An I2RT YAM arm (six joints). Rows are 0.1 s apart.
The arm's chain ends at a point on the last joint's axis. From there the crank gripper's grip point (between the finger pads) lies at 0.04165 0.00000 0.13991 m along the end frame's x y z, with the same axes.
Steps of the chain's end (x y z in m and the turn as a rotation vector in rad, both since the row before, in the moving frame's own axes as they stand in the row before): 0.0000, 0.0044, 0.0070, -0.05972, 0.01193, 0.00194; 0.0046, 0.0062, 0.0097, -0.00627, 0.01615, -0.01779; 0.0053, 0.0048, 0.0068, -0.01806, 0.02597, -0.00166; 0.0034, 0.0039, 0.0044, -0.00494, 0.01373, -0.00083; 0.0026, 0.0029, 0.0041, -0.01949, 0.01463, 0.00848; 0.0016, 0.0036, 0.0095, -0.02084, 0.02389, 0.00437; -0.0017, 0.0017, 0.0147, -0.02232, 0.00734, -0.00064; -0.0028, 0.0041, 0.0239, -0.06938, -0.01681, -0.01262
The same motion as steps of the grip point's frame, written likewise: 0.0017, 0.0128, 0.0062, -0.05972, 0.01193, 0.00194; 0.0069, 0.0063, 0.0090, -0.00627, 0.01615, -0.01779; 0.0089, 0.0072, 0.0056, -0.01806, 0.02597, -0.00166; 0.0053, 0.0046, 0.0038, -0.00494, 0.01373, -0.00083; 0.0046, 0.0060, 0.0034, -0.01949, 0.01463, 0.00848; 0.0049, 0.0067, 0.0084, -0.02084, 0.02389, 0.00437; -0.0007, 0.0048, 0.0144, -0.02232, 0.00734, -0.00064; -0.0051, 0.0133, 0.0243, -0.06938, -0.01681, -0.01262
